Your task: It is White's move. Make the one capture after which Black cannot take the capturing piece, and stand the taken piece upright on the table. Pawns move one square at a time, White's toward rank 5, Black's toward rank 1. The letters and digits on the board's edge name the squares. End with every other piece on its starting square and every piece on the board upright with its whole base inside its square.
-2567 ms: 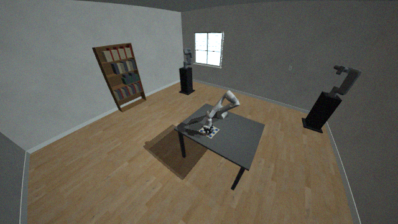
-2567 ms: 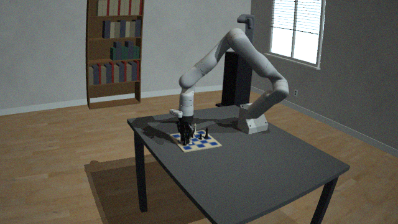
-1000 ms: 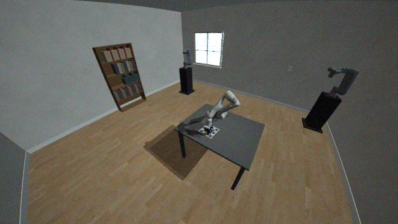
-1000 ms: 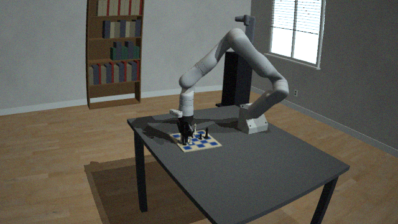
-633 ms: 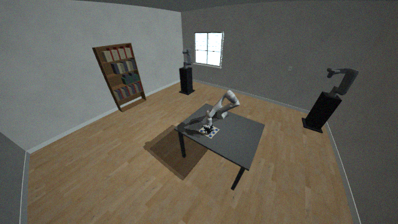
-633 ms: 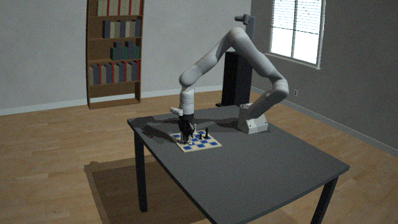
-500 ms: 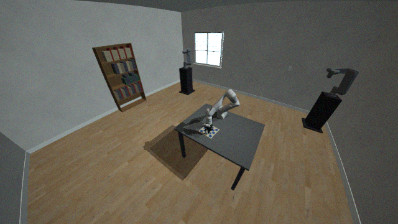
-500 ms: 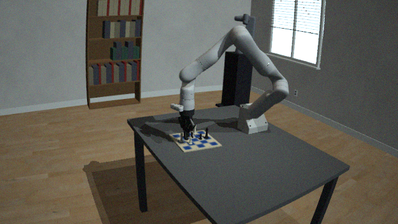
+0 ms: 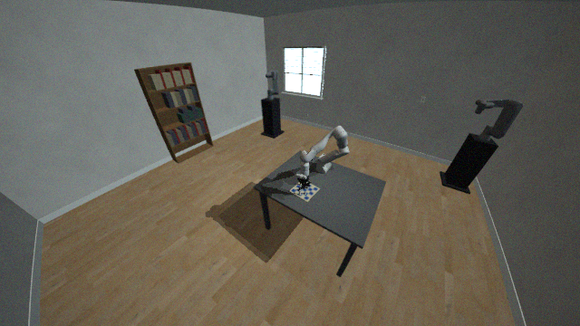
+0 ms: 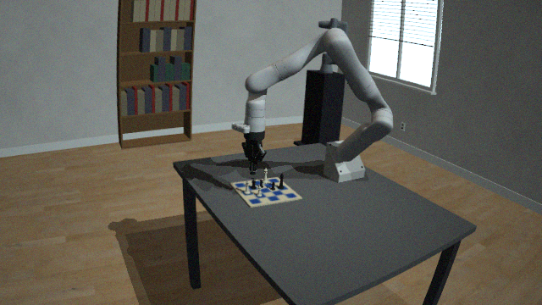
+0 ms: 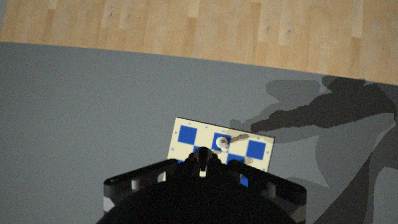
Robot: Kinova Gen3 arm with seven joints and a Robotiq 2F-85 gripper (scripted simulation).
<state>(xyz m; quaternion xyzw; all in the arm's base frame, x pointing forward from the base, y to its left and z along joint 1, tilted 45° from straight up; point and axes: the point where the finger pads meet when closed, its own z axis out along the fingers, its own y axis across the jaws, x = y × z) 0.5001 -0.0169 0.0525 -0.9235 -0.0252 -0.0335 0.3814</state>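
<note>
The blue-and-cream chessboard is 8 cm behind my hand, 3 cm to the right of it and 13 cm below it. Round my hand: tall white piece: 12 cm behind, 10 cm to the right, 10 cm below.
</note>
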